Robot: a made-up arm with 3 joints. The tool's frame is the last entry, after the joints.
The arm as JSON. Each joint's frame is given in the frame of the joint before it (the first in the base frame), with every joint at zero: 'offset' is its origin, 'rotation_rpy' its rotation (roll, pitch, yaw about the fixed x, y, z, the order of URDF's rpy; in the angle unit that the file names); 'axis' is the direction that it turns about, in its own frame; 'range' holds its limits. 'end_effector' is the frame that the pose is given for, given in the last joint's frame.
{
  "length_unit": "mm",
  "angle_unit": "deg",
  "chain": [
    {
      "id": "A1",
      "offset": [
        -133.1,
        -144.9,
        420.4
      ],
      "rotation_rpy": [
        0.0,
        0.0,
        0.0
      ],
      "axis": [
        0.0,
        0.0,
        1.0
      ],
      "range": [
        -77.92,
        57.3
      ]
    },
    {
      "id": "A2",
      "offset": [
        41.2,
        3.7,
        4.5
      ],
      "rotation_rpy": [
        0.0,
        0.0,
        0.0
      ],
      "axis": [
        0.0,
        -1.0,
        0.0
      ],
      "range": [
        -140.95,
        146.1
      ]
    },
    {
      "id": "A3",
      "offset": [
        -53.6,
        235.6,
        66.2
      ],
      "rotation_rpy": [
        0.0,
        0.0,
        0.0
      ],
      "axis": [
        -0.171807,
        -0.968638,
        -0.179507
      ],
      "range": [
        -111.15,
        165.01
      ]
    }
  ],
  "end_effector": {
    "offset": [
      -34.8,
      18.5,
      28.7
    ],
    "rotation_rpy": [
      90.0,
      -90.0,
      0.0
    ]
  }
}
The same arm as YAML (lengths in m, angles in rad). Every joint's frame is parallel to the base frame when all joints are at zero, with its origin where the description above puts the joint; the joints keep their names.
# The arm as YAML. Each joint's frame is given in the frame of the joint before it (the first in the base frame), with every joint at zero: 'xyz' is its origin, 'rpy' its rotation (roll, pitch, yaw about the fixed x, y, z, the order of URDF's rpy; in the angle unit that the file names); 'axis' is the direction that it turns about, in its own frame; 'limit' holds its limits. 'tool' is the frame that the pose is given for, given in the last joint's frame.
units:
  length: m
  angle: rad
joints:
  - name: A1
    type: revolute
    origin:
      xyz: [-0.1331, -0.1449, 0.4204]
      rpy: [0.0, 0.0, 0.0]
    axis: [0.0, 0.0, 1.0]
    limit:
      lower: -1.36
      upper: 1.0001
  - name: A2
    type: revolute
    origin:
      xyz: [0.0412, 0.0037, 0.0045]
      rpy: [0.0, 0.0, 0.0]
    axis: [0.0, -1.0, 0.0]
    limit:
      lower: -2.46
      upper: 2.5499
  - name: A3
    type: revolute
    origin:
      xyz: [-0.0536, 0.2356, 0.0662]
      rpy: [0.0, 0.0, 0.0]
    axis: [-0.171807, -0.968638, -0.179507]
    limit:
      lower: -1.9399
      upper: 2.88
tool:
  origin:
    xyz: [-0.0348, 0.0185, 0.0287]
    rpy: [1.5708, -1.5708, 0.0]

